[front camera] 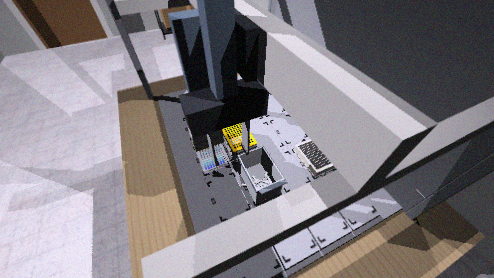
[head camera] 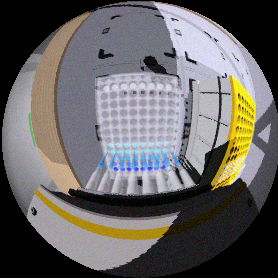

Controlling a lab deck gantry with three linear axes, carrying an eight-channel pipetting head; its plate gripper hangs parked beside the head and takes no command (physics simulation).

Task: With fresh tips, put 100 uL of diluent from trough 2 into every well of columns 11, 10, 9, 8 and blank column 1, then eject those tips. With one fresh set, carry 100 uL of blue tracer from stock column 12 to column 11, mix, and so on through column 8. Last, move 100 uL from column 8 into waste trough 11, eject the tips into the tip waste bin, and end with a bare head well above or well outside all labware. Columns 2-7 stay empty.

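Note:
The clear well plate (front camera: 204, 163) (head camera: 137, 78) lies under the pipetting head (front camera: 225, 107). In the head view its far end row is whitish, the middle rows look empty, and the near rows run from pale cyan to dark blue. A row of tips (head camera: 135, 184) on the head has blue liquid in the ends, over the near blue rows; whether they are in wells is unclear. The grey trough unit (head camera: 207, 112) stands right of the plate, partly shaded. The yellow tip rack (front camera: 241, 149) (head camera: 234, 115) is beyond it. My plate gripper (front camera: 229, 142) hangs with its two paddles apart, open.
The tip waste bin (front camera: 271, 187) stands in front of the yellow rack, with loose white tips inside. A white unit with a dark slotted top (front camera: 315, 157) lies to the right. A wide grey beam (front camera: 340, 95) and a front rail (front camera: 220, 235) frame the deck.

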